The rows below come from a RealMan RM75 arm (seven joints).
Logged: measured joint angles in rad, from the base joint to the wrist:
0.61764 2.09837 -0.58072 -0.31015 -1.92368 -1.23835 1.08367
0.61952 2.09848 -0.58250 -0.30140 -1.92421 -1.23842 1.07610
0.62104 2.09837 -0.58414 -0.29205 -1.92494 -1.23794 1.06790
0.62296 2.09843 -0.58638 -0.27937 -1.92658 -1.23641 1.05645
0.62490 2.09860 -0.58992 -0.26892 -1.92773 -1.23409 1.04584
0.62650 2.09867 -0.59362 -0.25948 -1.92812 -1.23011 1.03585
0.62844 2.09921 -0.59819 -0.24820 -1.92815 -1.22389 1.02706
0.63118 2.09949 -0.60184 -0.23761 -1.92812 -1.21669 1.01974
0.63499 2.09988 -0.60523 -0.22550 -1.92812 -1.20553 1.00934
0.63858 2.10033 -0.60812 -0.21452 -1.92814 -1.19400 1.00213
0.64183 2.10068 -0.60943 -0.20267 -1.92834 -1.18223 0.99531
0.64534 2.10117 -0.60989 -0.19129 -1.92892 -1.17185 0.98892
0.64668 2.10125 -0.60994 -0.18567 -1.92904 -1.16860 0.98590
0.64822 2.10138 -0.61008 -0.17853 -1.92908 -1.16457 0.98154
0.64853 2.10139 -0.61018 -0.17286 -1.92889 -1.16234 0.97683
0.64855 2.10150 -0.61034 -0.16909 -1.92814 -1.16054 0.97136
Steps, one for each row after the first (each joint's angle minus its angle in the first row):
0.00188 0.00011 -0.00178 0.00875 -0.00053 -0.00007 -0.00757
0.00340 0.00000 -0.00342 0.01810 -0.00126 0.00041 -0.01577
0.00532 0.00006 -0.00566 0.03078 -0.00290 0.00194 -0.02722
0.00726 0.00023 -0.00920 0.04123 -0.00405 0.00426 -0.03783
0.00886 0.00030 -0.01290 0.05067 -0.00444 0.00824 -0.04782
0.01080 0.00084 -0.01747 0.06195 -0.00447 0.01446 -0.05661
0.01354 0.00112 -0.02112 0.07254 -0.00444 0.02166 -0.06393
0.01735 0.00151 -0.02451 0.08465 -0.00444 0.03282 -0.07433
0.02094 0.00196 -0.02740 0.09563 -0.00446 0.04435 -0.08154
0.02419 0.00231 -0.02871 0.10748 -0.00466 0.05612 -0.08836
0.02770 0.00280 -0.02917 0.11886 -0.00524 0.06650 -0.09475
0.02904 0.00288 -0.02922 0.12448 -0.00536 0.06975 -0.09777
0.03058 0.00301 -0.02936 0.13162 -0.00540 0.07378 -0.10213
0.03089 0.00302 -0.02946 0.13729 -0.00521 0.07601 -0.10684
0.03091 0.00313 -0.02962 0.14106 -0.00446 0.07781 -0.11231

